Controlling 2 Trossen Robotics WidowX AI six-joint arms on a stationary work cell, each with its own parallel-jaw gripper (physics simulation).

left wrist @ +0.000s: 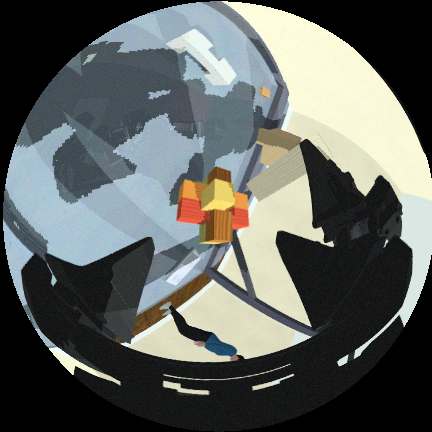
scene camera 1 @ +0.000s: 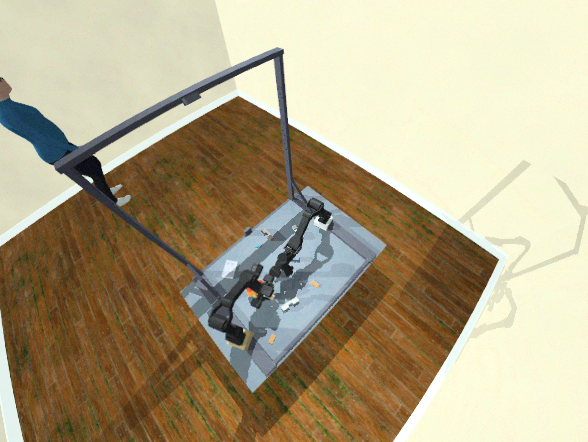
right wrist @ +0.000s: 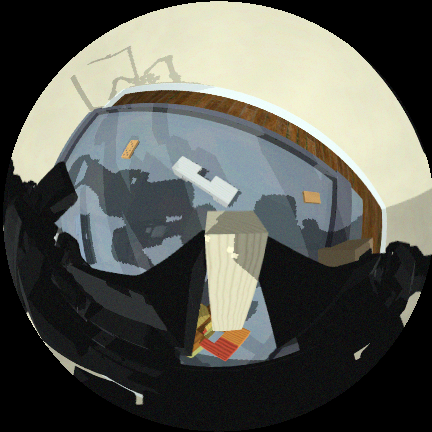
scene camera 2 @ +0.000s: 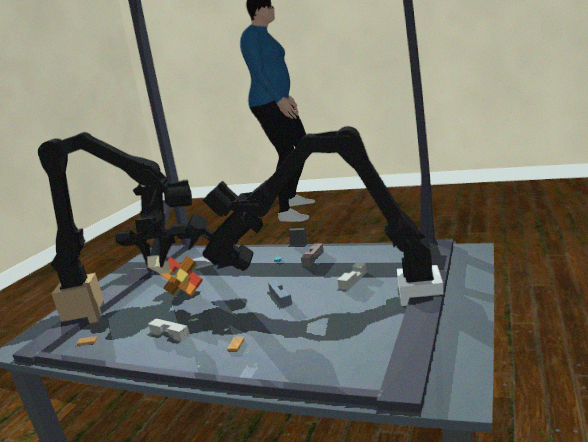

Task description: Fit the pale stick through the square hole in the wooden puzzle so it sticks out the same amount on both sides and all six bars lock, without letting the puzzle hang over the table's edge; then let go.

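Frame: origin at the left arm's base, x right, y ahead, z up, level; centimetres.
Seen in the pictures: left gripper, fingertip midpoint: (left wrist: pixel 214 240) (scene camera 1: pixel 270 275) (scene camera 2: pixel 203 258); right gripper, fingertip midpoint: (left wrist: pixel 304 140) (scene camera 1: pixel 271 297) (right wrist: pixel 229 236) (scene camera 2: pixel 155 268); left arm's base at its link origin: (scene camera 1: pixel 323 219) (scene camera 2: pixel 418 275); right arm's base at its link origin: (scene camera 1: pixel 238 337) (scene camera 2: pixel 74 283).
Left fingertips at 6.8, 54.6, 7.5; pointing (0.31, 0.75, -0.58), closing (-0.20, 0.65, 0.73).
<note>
Offsets run from my left fingertips to a thing's middle, as dx, dy, dz.
The pale stick @(-4.4, +10.8, +1.0) (scene camera 2: pixel 154 262) (left wrist: pixel 279 175) (right wrist: pixel 235 285) is held slanting between the fingers of my right gripper (scene camera 2: pixel 154 255) (right wrist: pixel 229 236), which is shut on it. Its lower end points toward the wooden puzzle @(+5.1, +9.0, -7.8) (scene camera 1: pixel 252 291) (scene camera 2: pixel 183 278) (left wrist: pixel 218 196) (right wrist: pixel 225 345), a cross of red, orange, brown and yellow bars. In the left wrist view the stick's end is close beside the puzzle's right side; whether they touch is unclear. The square hole cannot be made out. My left gripper (scene camera 2: pixel 212 245) (left wrist: pixel 214 240) is open and empty, with the puzzle ahead of its fingers.
A white notched block @(-17.3, +6.4, -11.1) (scene camera 1: pixel 290 303) (scene camera 2: pixel 169 330) (left wrist: pixel 207 57) (right wrist: pixel 206 181) and two flat orange pieces, one @(-24.0, -12.2, -12.1) (scene camera 2: pixel 236 344) (right wrist: pixel 130 148) and another @(-19.1, +28.7, -12.1) (scene camera 2: pixel 87 341) (right wrist: pixel 311 197), lie near the front. A blue-grey block @(-1.7, -19.1, -11.1) (scene camera 2: pixel 279 292), a pale block @(+4.6, -38.0, -11.1) (scene camera 2: pixel 352 276) and a brownish block @(+22.5, -25.5, -11.1) (scene camera 2: pixel 312 255) lie farther right.
</note>
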